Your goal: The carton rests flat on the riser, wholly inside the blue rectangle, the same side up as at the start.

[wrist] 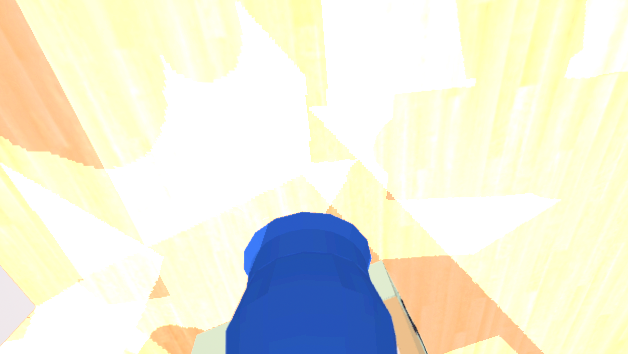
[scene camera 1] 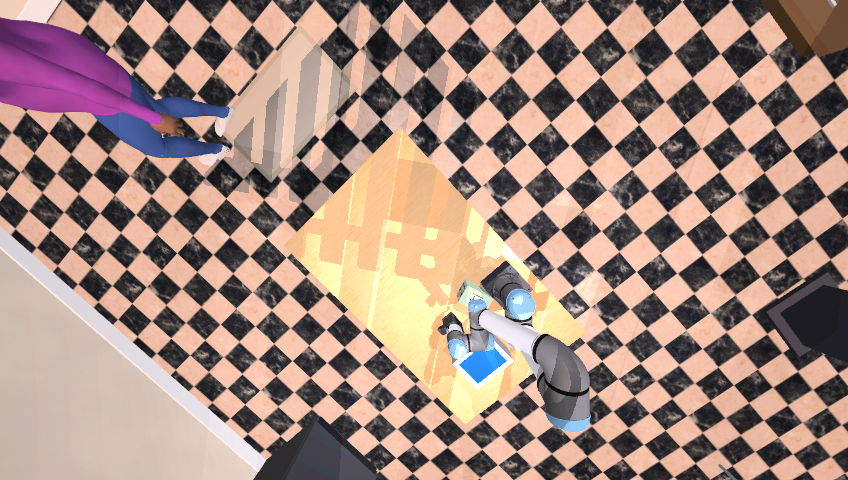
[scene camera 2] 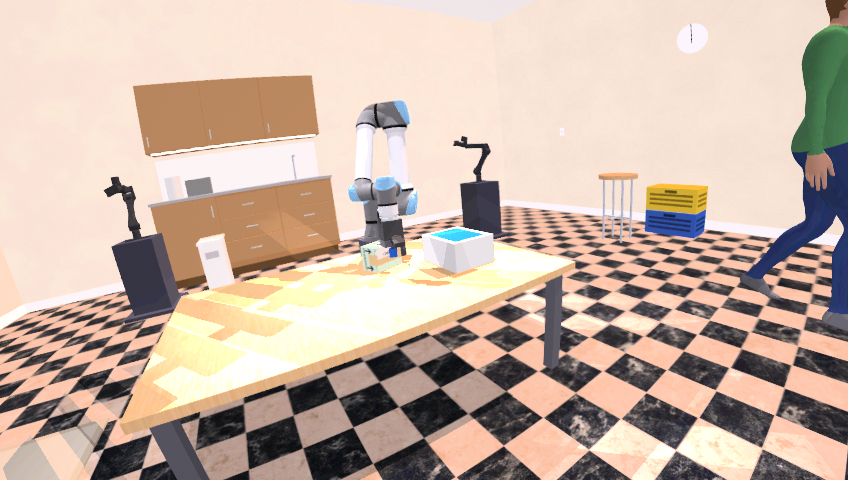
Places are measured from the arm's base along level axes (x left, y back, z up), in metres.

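Pixels of known places: hand, its tool point: (wrist: 307, 264) (scene camera 2: 393, 256); arm's base, origin of its link: (scene camera 1: 506, 288).
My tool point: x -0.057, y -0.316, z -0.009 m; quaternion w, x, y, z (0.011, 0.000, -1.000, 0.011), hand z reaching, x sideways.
Note:
Ahead of a thing's pixels: the offset from my tool point to its top centre. Level surfaces: height alone.
The pale green carton @(dx +0.003, dy +0.157, dz +0.025 m) (scene camera 1: 473, 292) (scene camera 2: 373, 257) lies on the wooden table @(dz -0.083 m) (scene camera 1: 367, 250) (scene camera 2: 295, 322), close to the arm's base. Its edges show on both sides of the cup in the wrist view (wrist: 378, 277). The white riser @(dx +0.287, dy -0.028, dz +0.037 m) (scene camera 2: 457, 253) stands beside it, and the blue rectangle @(dx +0.287, dy -0.028, dz +0.037 m) (scene camera 1: 481, 365) (scene camera 2: 456, 234) on its top is bare. My blue suction cup (scene camera 2: 392, 252) (wrist: 307, 246) points down over the carton's edge nearest the riser, with suction off. I cannot tell whether it touches the carton.
A person in green (scene camera 2: 823, 149) walks at the right; a person in purple (scene camera 1: 69, 77) is far from the table. Black pedestals with small arms (scene camera 2: 480, 206) (scene camera 2: 143, 274), a white bin (scene camera 2: 214, 259), a stool (scene camera 2: 617, 176) and stacked crates (scene camera 2: 675, 209) stand around.

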